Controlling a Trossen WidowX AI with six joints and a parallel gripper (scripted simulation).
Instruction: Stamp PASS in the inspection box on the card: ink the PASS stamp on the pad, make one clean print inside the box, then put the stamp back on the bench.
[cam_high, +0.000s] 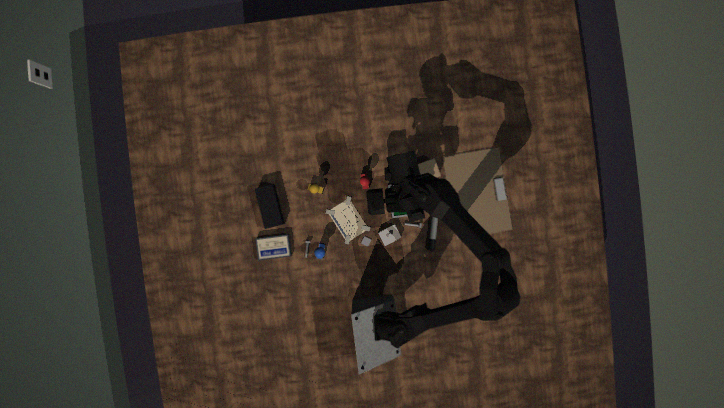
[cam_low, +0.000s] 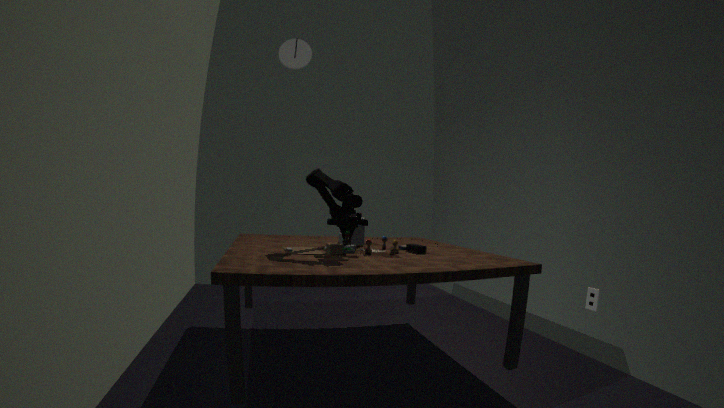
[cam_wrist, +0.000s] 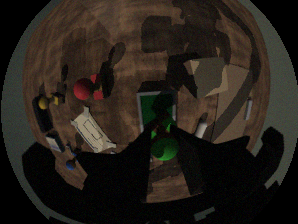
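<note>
Now: gripper tip 5 cm above the green ink pad. Round my gripper tip: red stamp: 10 cm to the left, 5 cm ahead, 4 cm below; green-knobbed stamp: right at my gripper tip; cardboard box: 7 cm to the right, 7 cm ahead, 3 cm below.
</note>
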